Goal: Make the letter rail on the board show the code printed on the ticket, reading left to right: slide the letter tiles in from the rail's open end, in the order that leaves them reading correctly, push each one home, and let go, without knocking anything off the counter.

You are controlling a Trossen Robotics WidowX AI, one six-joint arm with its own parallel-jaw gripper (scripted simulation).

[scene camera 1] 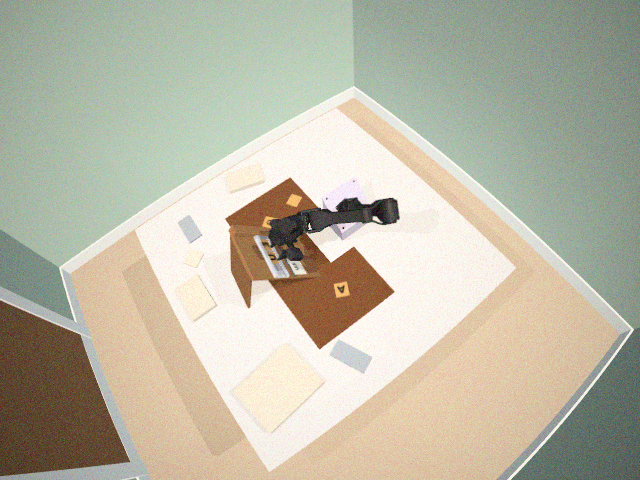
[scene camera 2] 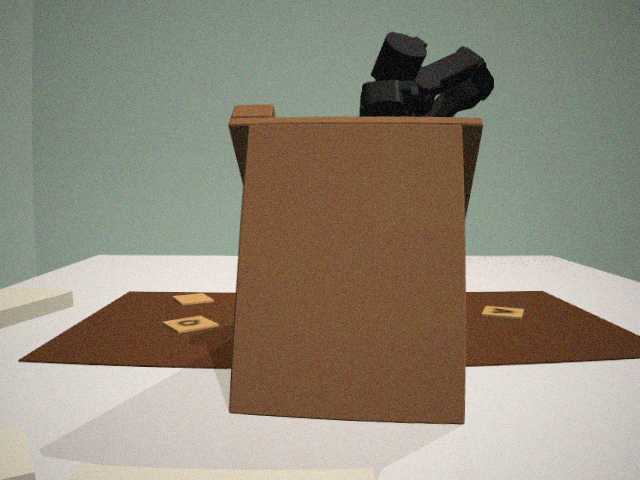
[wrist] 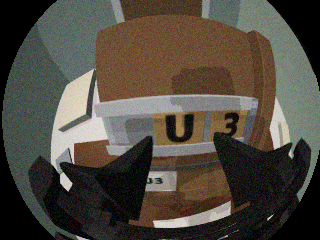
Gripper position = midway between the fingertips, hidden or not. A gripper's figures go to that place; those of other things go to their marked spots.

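I see my gripper (wrist: 184, 138) at 100 mm from the lens, while a letter tile (wrist: 183, 127) is 120 mm from the lens.
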